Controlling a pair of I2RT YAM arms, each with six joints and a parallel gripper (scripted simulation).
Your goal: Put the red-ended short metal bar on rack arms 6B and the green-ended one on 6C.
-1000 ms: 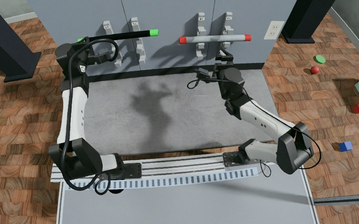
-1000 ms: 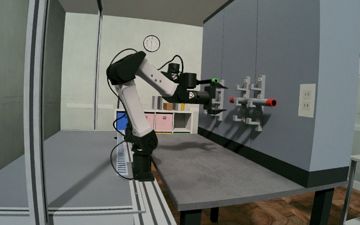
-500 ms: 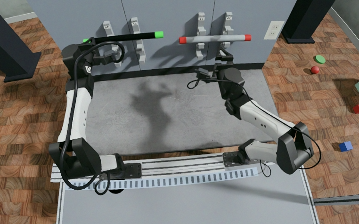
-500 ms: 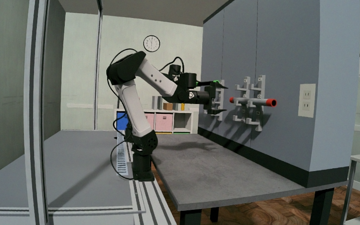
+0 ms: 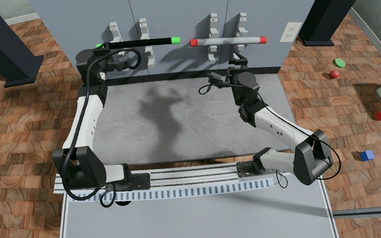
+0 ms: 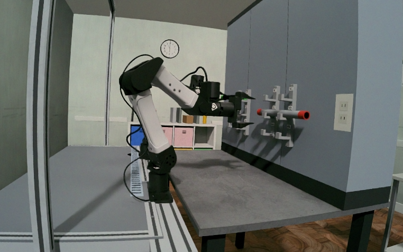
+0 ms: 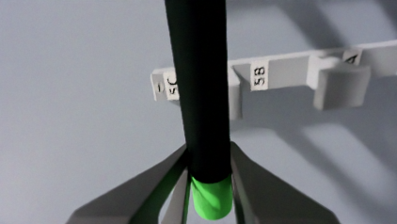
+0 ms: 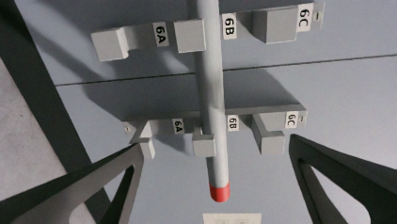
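Right now my left hand is 10 mm past the green-ended bar and 120 mm to the left of it. The rest, counted from my left hand: red-ended bar (40 mm ahead, 500 mm to the right, 70 mm below); then blue-grey wall (200 mm ahead, 300 mm to the right, 90 mm above); then rack strip (40 mm ahead, 430 mm to the right, 80 mm below).
My right gripper is now 12 cm short of the rack strip, 6 cm to the right of it and 1 cm above it. Round my right hand: red-ended bar 12 cm ahead, 2 cm to the right; blue-grey wall 27 cm ahead, 18 cm to the left, 16 cm above; outlet plate 32 cm to the right, 15 cm ahead, 1 cm above.
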